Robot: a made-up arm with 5 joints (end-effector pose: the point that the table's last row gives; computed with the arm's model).
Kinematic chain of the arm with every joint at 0, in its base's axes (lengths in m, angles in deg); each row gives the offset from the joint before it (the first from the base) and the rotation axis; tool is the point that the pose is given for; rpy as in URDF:
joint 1: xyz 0 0 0.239 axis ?
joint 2: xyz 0 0 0 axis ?
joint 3: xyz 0.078 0 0.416 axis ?
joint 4: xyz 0.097 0 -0.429 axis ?
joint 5: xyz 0.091 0 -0.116 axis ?
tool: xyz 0 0 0 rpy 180 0 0
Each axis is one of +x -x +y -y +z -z.
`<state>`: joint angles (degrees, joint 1 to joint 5).
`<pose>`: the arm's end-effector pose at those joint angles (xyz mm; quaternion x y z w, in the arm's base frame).
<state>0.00 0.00 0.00 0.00 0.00</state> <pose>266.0 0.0 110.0 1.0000 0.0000 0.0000 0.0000</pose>
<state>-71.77 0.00 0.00 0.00 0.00</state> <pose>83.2 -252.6 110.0 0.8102 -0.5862 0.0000 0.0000</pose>
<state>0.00 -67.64 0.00 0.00 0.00</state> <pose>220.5 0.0 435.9 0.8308 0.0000 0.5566 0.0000</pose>
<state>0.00 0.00 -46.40 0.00 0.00</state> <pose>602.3 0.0 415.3 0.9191 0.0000 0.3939 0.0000</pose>
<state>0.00 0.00 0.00 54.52 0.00</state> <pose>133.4 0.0 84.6 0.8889 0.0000 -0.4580 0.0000</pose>
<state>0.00 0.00 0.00 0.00 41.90</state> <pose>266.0 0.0 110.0 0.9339 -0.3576 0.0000 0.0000</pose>
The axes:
joint 1: +z
joint 2: +y
joint 3: +y
joint 4: +y
joint 5: -z

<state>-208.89 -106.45 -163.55 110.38 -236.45</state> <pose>783.6 -432.4 239.4 -0.1718 -0.0421 0.7237 0.6671</pose>
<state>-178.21 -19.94 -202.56 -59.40 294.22</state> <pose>524.4 16.4 794.5 -0.4318 0.6455 -0.3338 0.5343</pose>
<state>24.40 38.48 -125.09 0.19 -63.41</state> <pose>797.2 361.6 671.2 0.5251 0.5054 0.6454 0.2286</pose>
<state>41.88 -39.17 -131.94 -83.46 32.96</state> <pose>-273.9 -245.6 992.8 0.6039 0.0471 -0.6319 0.4835</pose>
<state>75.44 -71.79 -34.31 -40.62 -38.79</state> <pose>0.5 2.0 802.2 -0.1555 -0.2405 -0.9095 0.3012</pose>
